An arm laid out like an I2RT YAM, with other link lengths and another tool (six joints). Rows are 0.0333 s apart.
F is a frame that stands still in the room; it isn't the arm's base.
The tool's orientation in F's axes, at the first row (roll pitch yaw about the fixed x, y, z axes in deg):
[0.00, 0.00, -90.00]
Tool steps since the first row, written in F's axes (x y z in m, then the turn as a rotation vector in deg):
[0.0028, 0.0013, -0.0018, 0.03, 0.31, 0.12]
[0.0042, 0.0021, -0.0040, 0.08, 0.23, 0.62]
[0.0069, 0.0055, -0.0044, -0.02, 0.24, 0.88]
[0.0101, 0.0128, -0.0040, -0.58, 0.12, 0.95]
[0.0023, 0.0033, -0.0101, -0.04, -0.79, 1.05]
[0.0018, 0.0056, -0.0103, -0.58, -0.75, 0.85]
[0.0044, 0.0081, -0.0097, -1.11, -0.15, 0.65]
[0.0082, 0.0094, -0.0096, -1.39, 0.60, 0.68]
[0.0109, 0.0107, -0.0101, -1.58, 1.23, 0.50]
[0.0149, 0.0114, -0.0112, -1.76, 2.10, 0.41]
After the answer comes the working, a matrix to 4 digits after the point.
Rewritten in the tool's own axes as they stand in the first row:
[-0.0013, 0.0028, -0.0018, -0.31, 0.03, 0.12]
[-0.0021, 0.0042, -0.0040, -0.23, 0.08, 0.62]
[-0.0055, 0.0069, -0.0044, -0.24, -0.02, 0.88]
[-0.0128, 0.0101, -0.0040, -0.12, -0.58, 0.95]
[-0.0033, 0.0023, -0.0101, 0.79, -0.04, 1.05]
[-0.0056, 0.0018, -0.0103, 0.75, -0.58, 0.85]
[-0.0081, 0.0044, -0.0097, 0.15, -1.11, 0.65]
[-0.0094, 0.0082, -0.0096, -0.60, -1.39, 0.68]
[-0.0107, 0.0109, -0.0101, -1.23, -1.58, 0.50]
[-0.0114, 0.0149, -0.0112, -2.10, -1.76, 0.41]

The tool's axes in the first row as the columns of a matrix, in F's axes (rounded; the answer above uses it unrounded):
[0.0000, 1.0000, 0.0000]
[-1.0000, 0.0000, 0.0000]
[0.0000, 0.0000, 1.0000]

